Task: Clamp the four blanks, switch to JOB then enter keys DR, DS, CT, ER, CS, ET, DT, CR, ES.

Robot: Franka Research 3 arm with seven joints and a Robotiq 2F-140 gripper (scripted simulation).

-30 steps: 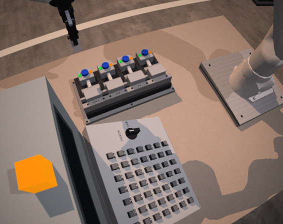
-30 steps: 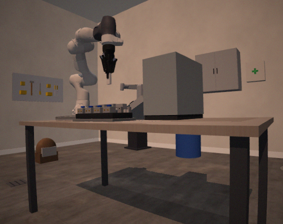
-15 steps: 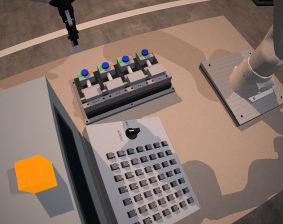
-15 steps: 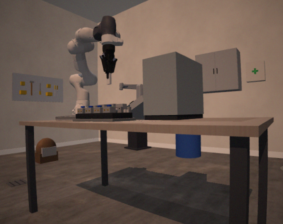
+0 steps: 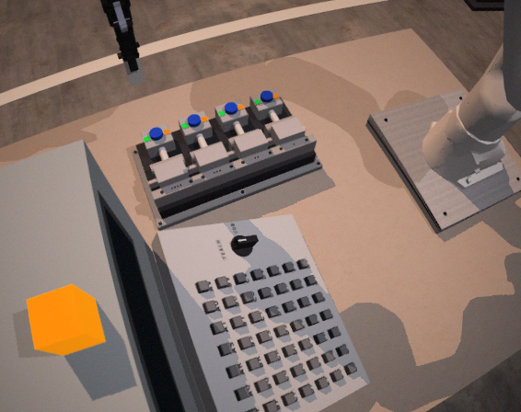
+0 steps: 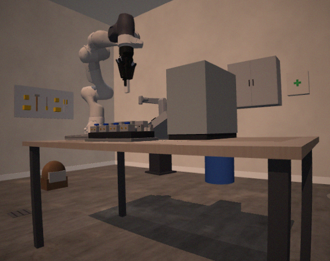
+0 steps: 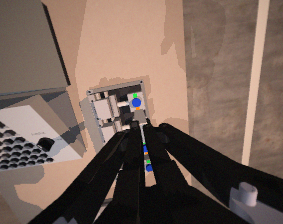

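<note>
The selector lies 13 cm behind my hand, 29 cm to the left of it and 16 cm below it. The rest, counted from my hand: key panel (13 cm behind, 40 cm to the left, 21 cm below).
</note>
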